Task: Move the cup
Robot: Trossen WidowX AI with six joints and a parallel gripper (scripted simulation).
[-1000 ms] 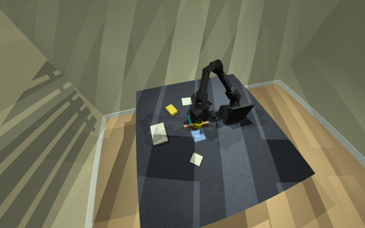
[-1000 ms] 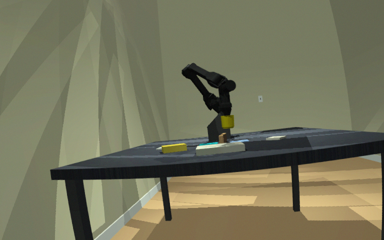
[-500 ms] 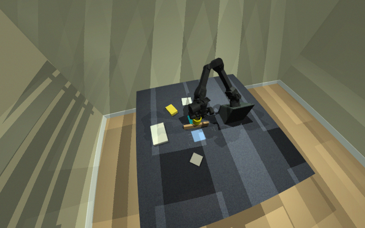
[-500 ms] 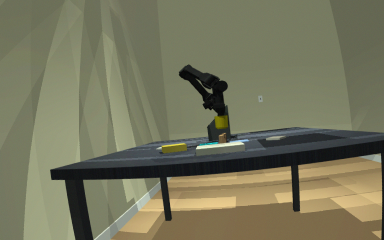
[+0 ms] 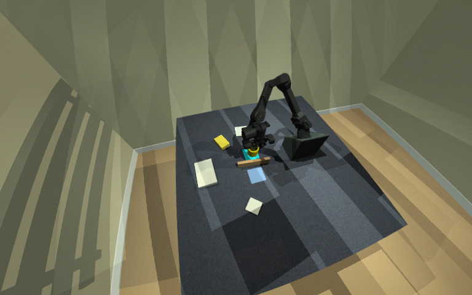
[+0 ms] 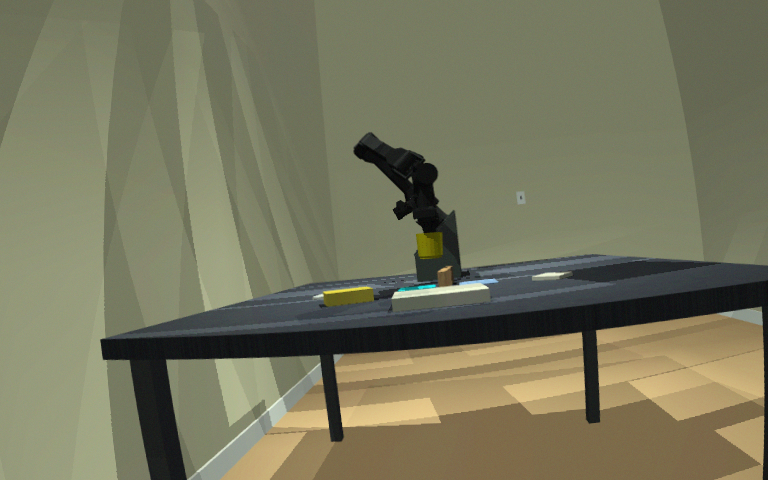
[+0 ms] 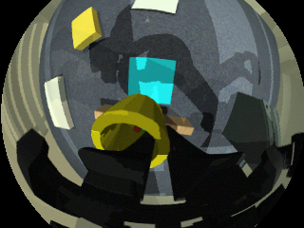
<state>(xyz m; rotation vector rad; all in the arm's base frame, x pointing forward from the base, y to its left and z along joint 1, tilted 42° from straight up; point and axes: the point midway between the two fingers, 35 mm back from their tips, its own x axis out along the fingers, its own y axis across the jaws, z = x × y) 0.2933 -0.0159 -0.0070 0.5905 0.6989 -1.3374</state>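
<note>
Now: the cyan pad 3 cm ahead of my gripper tip, 4 cm to the right of it and 12 cm below it. Also, from my gripper tip: wooden bar 2 cm ahead, 4 cm to the left, 10 cm below; then yellow cup 2 cm ahead; then red marble 3 cm ahead, 2 cm to the left, 2 cm below.
</note>
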